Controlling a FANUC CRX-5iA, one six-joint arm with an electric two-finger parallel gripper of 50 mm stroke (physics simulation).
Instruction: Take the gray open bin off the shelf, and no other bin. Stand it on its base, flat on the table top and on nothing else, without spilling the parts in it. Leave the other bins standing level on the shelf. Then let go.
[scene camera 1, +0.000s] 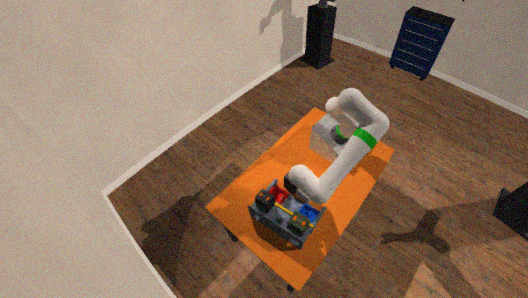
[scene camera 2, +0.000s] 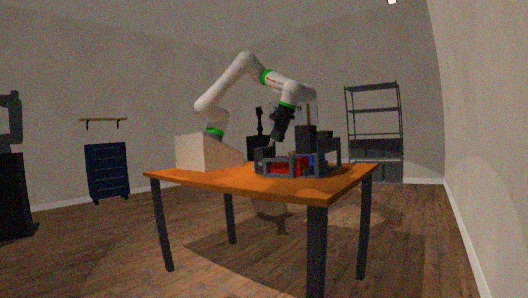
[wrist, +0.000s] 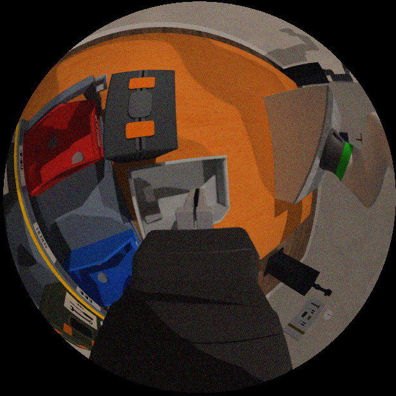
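The gray open bin stands on the orange table, beside the shelf. Small gray shapes show inside it; I cannot tell which are parts or shadows. My gripper is shut, its fingertips together over the near part of the bin, between its side walls. No bin wall shows between them. The gripper body hides the bin's near edge, and contact is unclear. The red bin and blue bin sit in the shelf.
A black box with orange latches stands on the table, close to the gray bin and the shelf. A dark box and a green box are on the shelf. The robot's pedestal stands farther along the table.
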